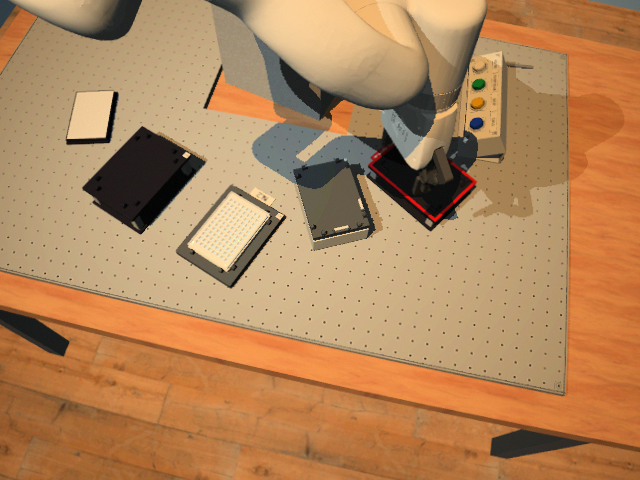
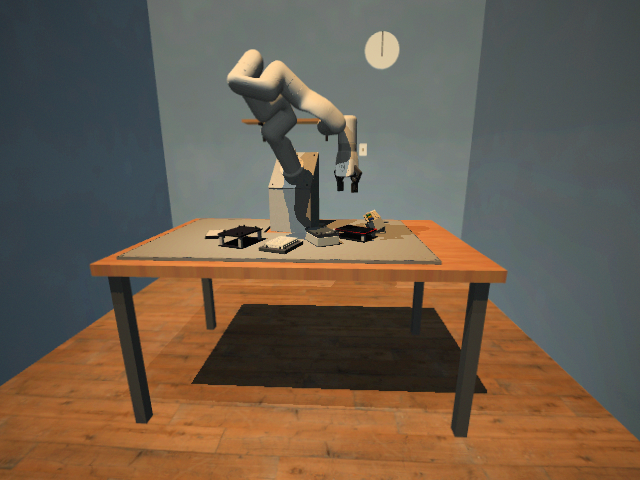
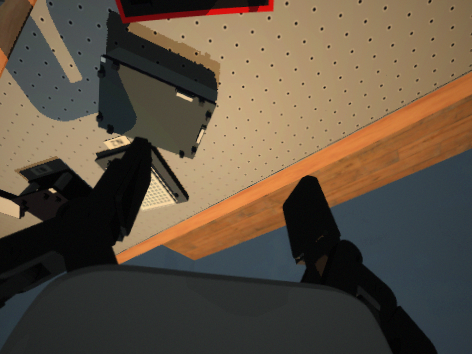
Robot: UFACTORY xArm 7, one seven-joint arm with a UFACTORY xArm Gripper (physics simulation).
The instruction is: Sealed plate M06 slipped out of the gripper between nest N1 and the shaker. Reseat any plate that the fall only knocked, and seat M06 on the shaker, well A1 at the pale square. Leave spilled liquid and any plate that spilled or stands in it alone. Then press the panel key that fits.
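Places are measured from the arm's base along level axes (x right, y back, z down), in centimetres.
Pixels of known places: gripper, fingertip midpoint: (image 1: 406, 165) (image 2: 347, 191) (image 3: 226, 176); arm's base, link origin: (image 2: 292, 167).
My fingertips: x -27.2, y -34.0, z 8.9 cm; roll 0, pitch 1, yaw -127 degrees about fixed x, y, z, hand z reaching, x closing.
Ahead of a thing's pixels: the offset from my fingertips to its top centre. "pt": to the spot under its first point.
My gripper (image 1: 431, 180) (image 2: 347, 186) (image 3: 226, 176) is open and empty, high above the red-edged black platform. A white well plate @(dz +19.4, dx +27.1, dy -6.3 cm) (image 1: 229, 231) (image 2: 281, 241) (image 3: 157, 195) lies in the dark nest @(pt dz +21.1, dx +24.3, dy -15.0 cm) (image 1: 232, 280) marked N2; whether it is fully seated I cannot tell. A white-topped flat plate or lid @(dz +21.1, dx +62.5, dy +13.4 cm) (image 1: 90, 116) (image 2: 212, 233) lies at the far left. A grey box with a dark top @(pt dz +17.1, dx +10.2, dy +1.6 cm) (image 1: 333, 201) (image 2: 323, 239) (image 3: 165, 110) stands between N2 and the red-edged platform. The key panel @(dz +14.2, dx -15.3, dy +31.4 cm) (image 1: 488, 139) (image 2: 381, 224) has white, green, amber and blue keys. No M06 label is readable, and I see no clear spill.
A raised black platform @(dz +15.9, dx +46.1, dy +0.2 cm) (image 1: 144, 173) (image 2: 241, 230) (image 3: 46, 201) with a pale corner square stands left of N2. The red-edged black platform @(dz +17.9, dx -4.6, dy +12.0 cm) (image 1: 400, 191) (image 2: 356, 230) (image 3: 200, 10) stands beside the panel. The arm's pedestal (image 1: 240, 67) (image 2: 279, 209) rises at the back.
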